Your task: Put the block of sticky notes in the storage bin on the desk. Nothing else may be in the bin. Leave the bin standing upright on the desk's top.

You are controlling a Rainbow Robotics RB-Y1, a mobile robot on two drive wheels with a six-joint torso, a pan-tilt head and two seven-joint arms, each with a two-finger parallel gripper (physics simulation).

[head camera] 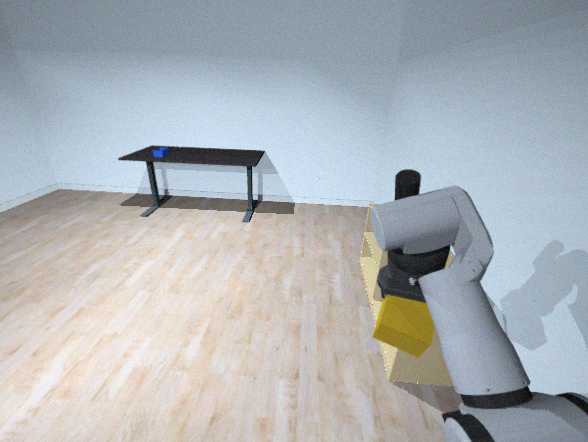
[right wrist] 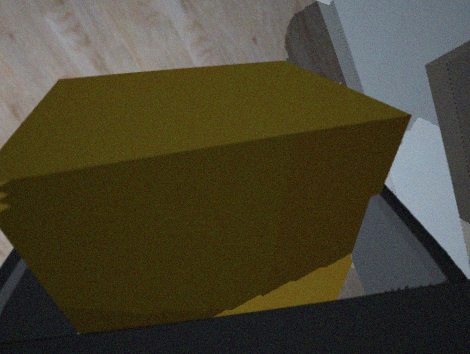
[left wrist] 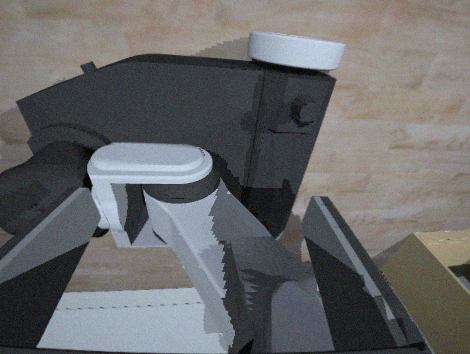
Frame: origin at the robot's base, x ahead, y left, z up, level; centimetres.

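Seen in the pictures: left gripper, fingertip midpoint: (left wrist: 202, 206); right gripper, fingertip midpoint: (head camera: 409, 300) (right wrist: 212, 176).
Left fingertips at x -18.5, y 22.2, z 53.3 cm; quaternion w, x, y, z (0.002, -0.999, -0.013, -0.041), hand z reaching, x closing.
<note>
A point is followed by its place in that frame.
The block of sticky notes, a yellow block (head camera: 404, 325) {x 24.5, y -18.1, z 111.3 cm} (right wrist: 200, 115) {x 35.4, y -22.2, z 113.8 cm}, is held between the fingers of my right gripper (head camera: 407, 301) {x 32.9, y -21.7, z 110.1 cm} (right wrist: 212, 176) {x 32.9, y -21.7, z 110.1 cm}, up in the air at the right of the head view. It hides much of the fingers. The storage bin, small and blue (head camera: 160, 152) {x 291.2, y 171.0, z 77.5 cm}, stands on the dark desk top (head camera: 210, 156) {x 308.3, y 119.8, z 72.1 cm} near its left end, far off by the back wall. It is too small to tell what is inside. My left gripper (left wrist: 202, 206) {x -18.5, y 22.2, z 53.3 cm} is open and empty in the left wrist view, with the robot's own body beyond it.
A pale wooden shelf unit (head camera: 417, 369) {x 94.8, y -65.7, z 11.8 cm} (left wrist: 425, 285) {x 94.8, y -67.7, z 22.0 cm} stands at the right by the wall, partly behind my right arm and the block. Wood floor (head camera: 225, 300) {x 149.1, y 58.7, z 0.1 cm} lies between here and the desk. The robot's dark base (left wrist: 175, 100) {x -24.7, y 16.0, z 16.9 cm} with a white wheel (left wrist: 296, 51) shows below.
</note>
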